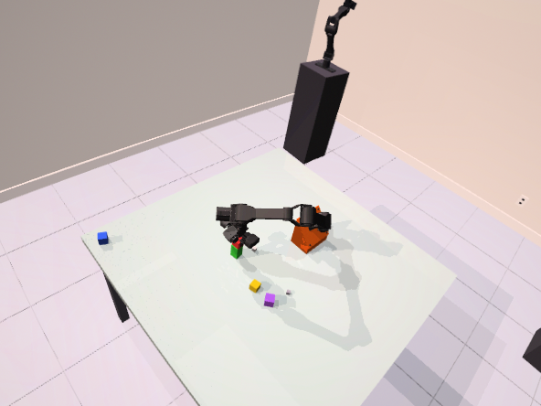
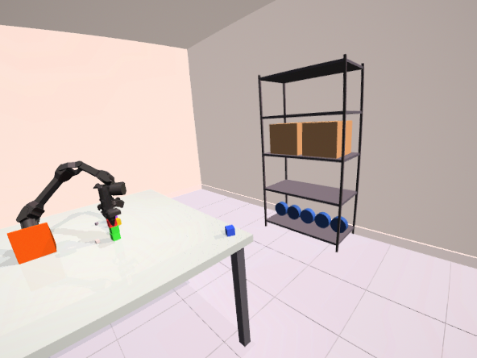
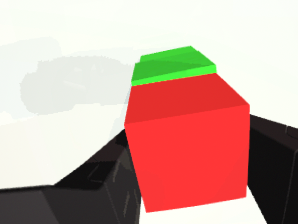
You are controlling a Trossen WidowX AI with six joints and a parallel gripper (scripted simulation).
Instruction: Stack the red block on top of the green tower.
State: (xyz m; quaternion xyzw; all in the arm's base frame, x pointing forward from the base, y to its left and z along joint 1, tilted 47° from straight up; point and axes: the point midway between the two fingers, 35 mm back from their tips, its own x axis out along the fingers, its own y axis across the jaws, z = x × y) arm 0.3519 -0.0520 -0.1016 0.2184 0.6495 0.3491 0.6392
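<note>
The red block is 1 cm above my gripper tip. The rest, counted from my gripper tip: yellow block (19 cm to the left, 6 cm below, 4 cm ahead); then purple block (28 cm to the left, 6 cm below, 3 cm ahead); then blue block (47 cm ahead, 39 cm to the right, 6 cm below).
</note>
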